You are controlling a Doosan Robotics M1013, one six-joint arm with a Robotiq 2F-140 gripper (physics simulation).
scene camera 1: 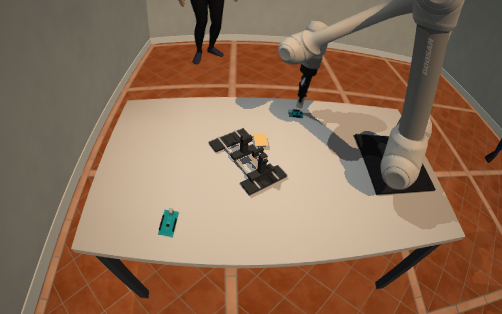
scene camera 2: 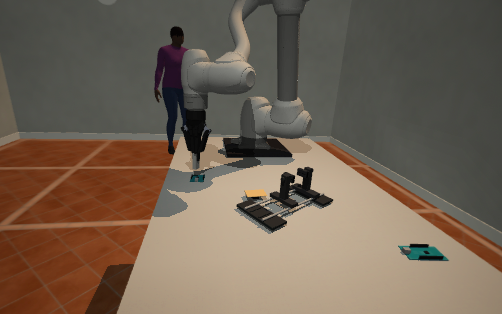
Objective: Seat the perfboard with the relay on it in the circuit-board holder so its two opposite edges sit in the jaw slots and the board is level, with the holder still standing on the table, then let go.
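Frame: origin at the arm's base, x ahead, y left, z up, level; metres.
Seen in the pictures: gripper, fingertip midpoint: (scene camera 1: 299,107) (scene camera 2: 196,168); arm's base, origin of the base link: (scene camera 2: 253,144).
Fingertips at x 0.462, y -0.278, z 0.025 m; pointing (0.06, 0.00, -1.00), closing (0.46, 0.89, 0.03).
Pixels of each thing's top centre, then the offset from my fingertips to it. "spot": a spot on its surface instead.
- orange-yellow square, surface spot: (scene camera 2: 255,193) (scene camera 1: 259,139) spot: dx +0.182, dy +0.223, dz -0.018 m
- small teal board, middle of its top: (scene camera 2: 197,175) (scene camera 1: 295,112) dx +0.012, dy +0.007, dz -0.026 m
- larger teal board, middle of its top: (scene camera 2: 423,249) (scene camera 1: 167,221) dx +0.479, dy +0.631, dz -0.026 m
The perfboard, an orange-yellow square (scene camera 1: 261,140) (scene camera 2: 255,193), lies on the table against or close beside the circuit-board holder. Something dark shows beneath it in scene camera 2; the relay is not clearly visible. The black circuit-board holder (scene camera 1: 264,181) (scene camera 2: 262,216) stands on the table on its flat feet, with two upright jaws and no board between them. My gripper (scene camera 1: 300,103) (scene camera 2: 196,169) is shut and empty, pointing down just above a small teal board at the table's far edge in scene camera 1, away from the holder.
The small teal board (scene camera 1: 296,114) (scene camera 2: 197,178) is right by the fingertips. A larger teal board (scene camera 1: 168,223) (scene camera 2: 424,252) lies on the opposite side of the holder. The robot's black base plate (scene camera 1: 367,162) (scene camera 2: 257,151) is on the table. A person (scene camera 1: 207,22) (scene camera 2: 171,67) stands beyond the table.
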